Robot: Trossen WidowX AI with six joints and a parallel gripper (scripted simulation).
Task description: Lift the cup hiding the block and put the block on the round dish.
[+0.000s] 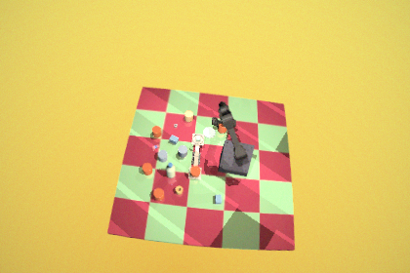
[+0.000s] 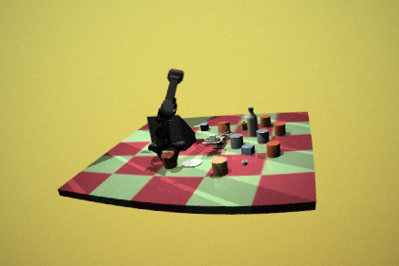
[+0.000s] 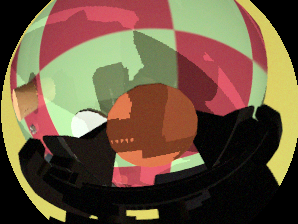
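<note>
Now: the orange cup 20 mm to the right of my gripper tip and 10 mm above it. Also, from my gripper tip: bottle 470 mm to the left, 310 mm ahead, 90 mm above; white round dish 100 mm ahead, 50 mm to the left, 20 mm below; balance 300 mm to the left, 160 mm ahead, 10 mm above.
</note>
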